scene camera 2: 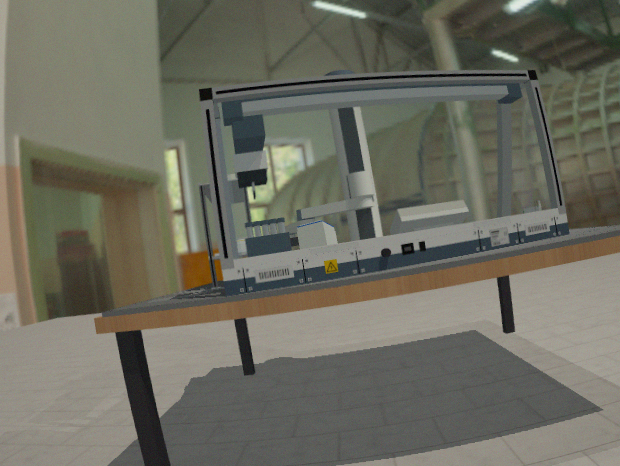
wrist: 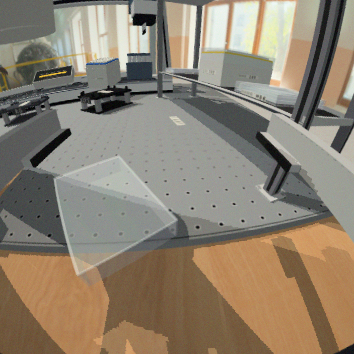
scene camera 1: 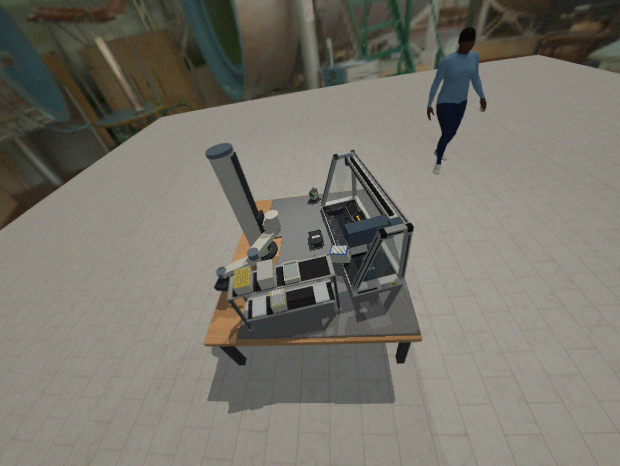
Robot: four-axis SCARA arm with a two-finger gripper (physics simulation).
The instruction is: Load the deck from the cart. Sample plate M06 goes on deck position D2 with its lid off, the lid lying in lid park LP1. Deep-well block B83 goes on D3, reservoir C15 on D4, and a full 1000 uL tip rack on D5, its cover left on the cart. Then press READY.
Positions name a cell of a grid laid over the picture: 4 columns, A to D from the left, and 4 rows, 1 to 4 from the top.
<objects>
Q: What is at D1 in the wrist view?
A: A cart posts.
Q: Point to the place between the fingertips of my gripper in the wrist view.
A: B2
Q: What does my gripper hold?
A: Nothing.
</objects>
